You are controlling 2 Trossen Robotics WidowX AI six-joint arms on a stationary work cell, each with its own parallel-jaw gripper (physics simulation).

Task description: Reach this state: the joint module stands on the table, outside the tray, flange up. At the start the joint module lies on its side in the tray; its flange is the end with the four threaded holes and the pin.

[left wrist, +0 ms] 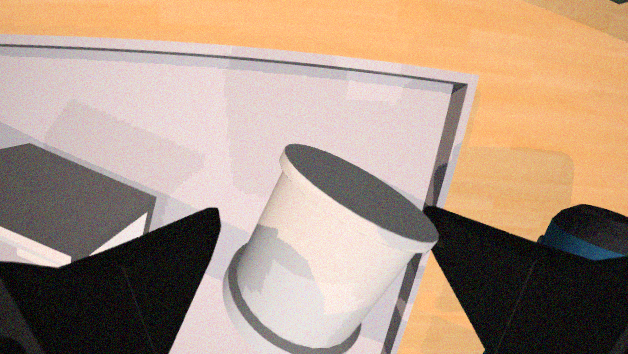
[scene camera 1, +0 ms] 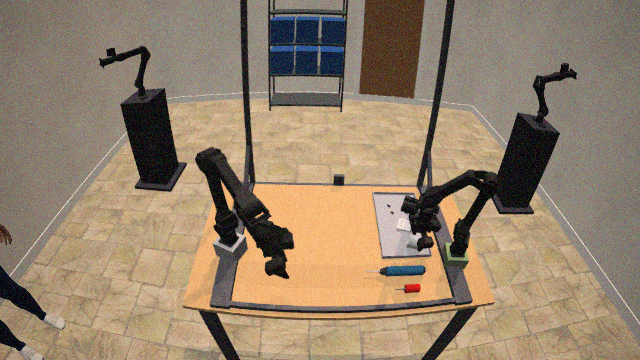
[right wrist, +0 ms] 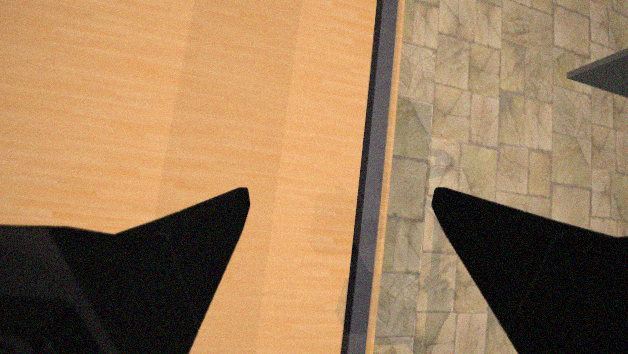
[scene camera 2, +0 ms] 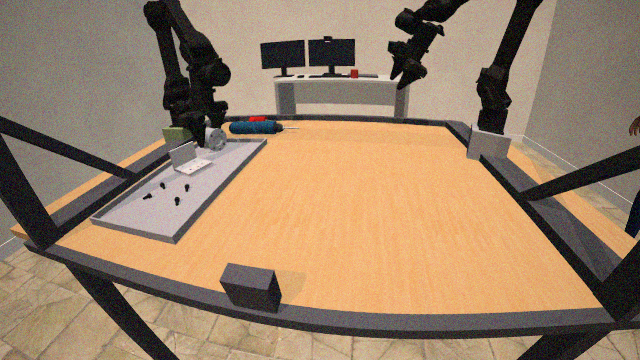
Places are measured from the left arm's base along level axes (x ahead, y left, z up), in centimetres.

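Pixels of known places: left gripper, fingertip midpoint: (left wrist: 322, 217) (scene camera 1: 416, 243) (scene camera 2: 209, 141); right gripper, fingertip midpoint: (scene camera 1: 287, 269) (right wrist: 340, 196) (scene camera 2: 394, 84); left arm's base, origin of the base link: (scene camera 1: 457, 251); right arm's base, origin of the base link: (scene camera 1: 228, 239) (scene camera 2: 490, 129).
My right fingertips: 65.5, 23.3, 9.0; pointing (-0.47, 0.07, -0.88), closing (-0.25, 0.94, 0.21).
For each thing: its top centre in the pictures, then the offset to it from my right fingertips, as dx, dy, dz. "spot": a spot on its surface instead. Level surfaces: height alone.
- joint module, middle of its top: (left wrist: 324, 313) (scene camera 2: 210, 127) (scene camera 1: 416, 236) -47.1, -29.8, -8.0
- tray, middle of its top: (left wrist: 44, 251) (scene camera 2: 191, 169) (scene camera 1: 400, 220) -41.8, -44.5, -13.1
- table, its level: dz -14.7
- blue screwdriver, surface spot: (left wrist: 585, 240) spot: -49.6, -17.3, -11.8
- red screwdriver, middle of its top: (scene camera 2: 262, 116) (scene camera 1: 408, 286) -43.5, -6.1, -11.3
The joint module (scene camera 1: 413, 242) (scene camera 2: 217, 139) (left wrist: 330, 240), a white cylinder, lies on its side in the tray (scene camera 1: 392, 242) (scene camera 2: 150, 215) (left wrist: 300, 100). Its flange face with holes shows in scene camera 2; in the left wrist view a plain dark end shows and the flange holes are hidden. My left gripper (scene camera 2: 210, 135) (left wrist: 322, 217) is open, low over the tray, with one finger on each side of the module. My right gripper (scene camera 1: 280, 272) (scene camera 2: 397, 82) (right wrist: 340, 196) is open and empty, above the table (scene camera 1: 310, 225) (scene camera 2: 375, 200) (right wrist: 100, 100) near its edge.
A white angle bracket (scene camera 1: 403, 224) (scene camera 2: 192, 166) (left wrist: 75, 200) stands in the tray beside the module, with several black screws (scene camera 2: 177, 201) farther along. A blue screwdriver (scene camera 1: 404, 270) (scene camera 2: 252, 127) (left wrist: 585, 240) and a red screwdriver (scene camera 1: 412, 288) (scene camera 2: 257, 119) lie outside the tray.
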